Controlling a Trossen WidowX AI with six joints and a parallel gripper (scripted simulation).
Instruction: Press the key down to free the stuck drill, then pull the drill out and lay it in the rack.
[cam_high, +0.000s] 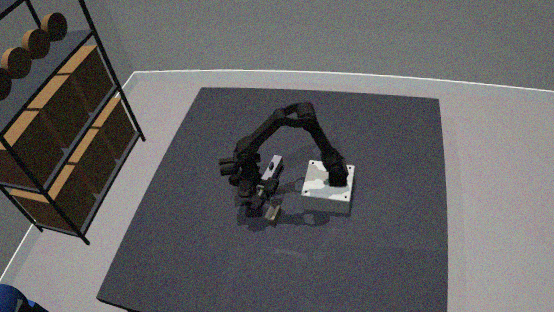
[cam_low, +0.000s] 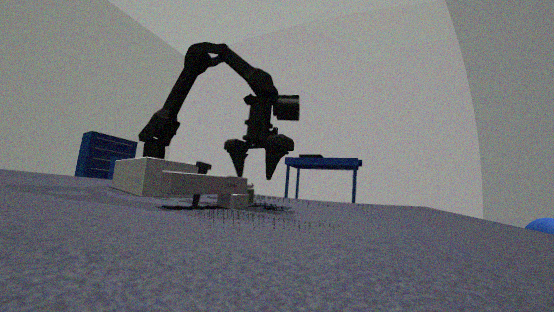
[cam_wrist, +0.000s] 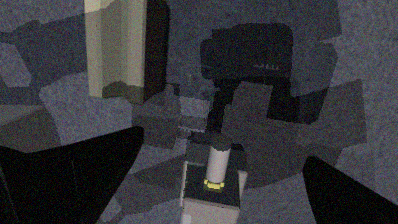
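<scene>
Now: gripper tip 20 mm past the drill, 60 mm to the left of it and 20 mm above it. From my gripper tip the other things lie so: black key (40 mm behind, 140 mm to the right, 20 mm below); then tan block (60 mm behind, 60 mm to the left, 50 mm below).
</scene>
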